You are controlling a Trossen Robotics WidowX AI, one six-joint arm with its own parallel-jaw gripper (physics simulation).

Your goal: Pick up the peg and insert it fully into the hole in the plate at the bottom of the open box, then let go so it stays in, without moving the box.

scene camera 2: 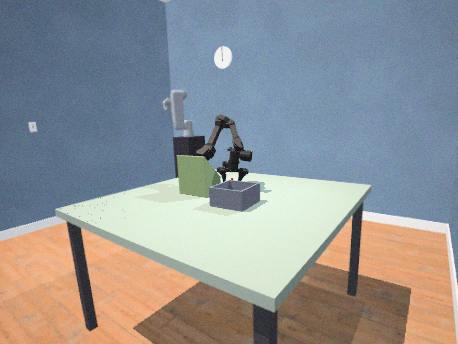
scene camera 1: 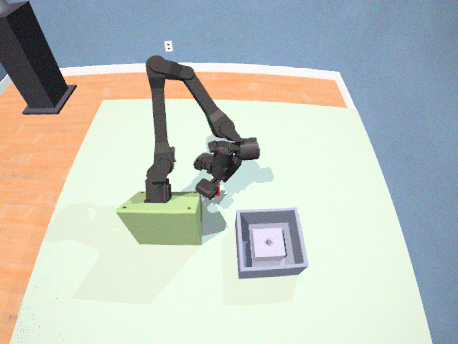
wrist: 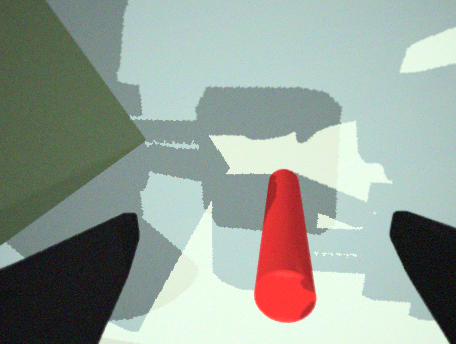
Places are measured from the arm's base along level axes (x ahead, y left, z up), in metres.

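Where they show: gripper, between the fingertips: (scene camera 1: 216,190) (wrist: 262,223); arm's base, origin of its link: (scene camera 2: 197,165) (scene camera 1: 158,199).
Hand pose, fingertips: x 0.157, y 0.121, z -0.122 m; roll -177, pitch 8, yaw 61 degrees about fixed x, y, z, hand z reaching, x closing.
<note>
Each offset is from my fingertips to the top centre of the thing. Level surfaces: height alone.
The red peg @[dx +0.002, dy +0.007, dz +0.039 m] (scene camera 1: 218,189) (scene camera 2: 232,179) (wrist: 285,240) stands upright on the table, its top end facing the wrist camera. My gripper (scene camera 1: 220,181) (scene camera 2: 233,176) (wrist: 262,223) is open around the peg's line, above the table. In the wrist view the peg shows between the two black fingertips, a little nearer the right one, with gaps on both sides. The grey-blue open box @[dx +0.171, dy -0.185, dz +0.057 m] (scene camera 1: 272,273) (scene camera 2: 225,197) stands apart from the peg. The pale square plate @[dx +0.171, dy -0.185, dz +0.020 m] (scene camera 1: 260,250) lies inside it, with a small round hole (scene camera 1: 269,242) at its middle; box walls hide it in scene camera 2.
The green block (scene camera 1: 170,227) (scene camera 2: 192,175) (wrist: 55,115) carries my arm's base and stands left of the box. Its corner shows close to the left finger in the wrist view. The pale green table @[dz -0.041 m] (scene camera 1: 350,280) (scene camera 2: 300,220) bears everything. A dark pedestal (scene camera 1: 32,60) stands beyond it.
</note>
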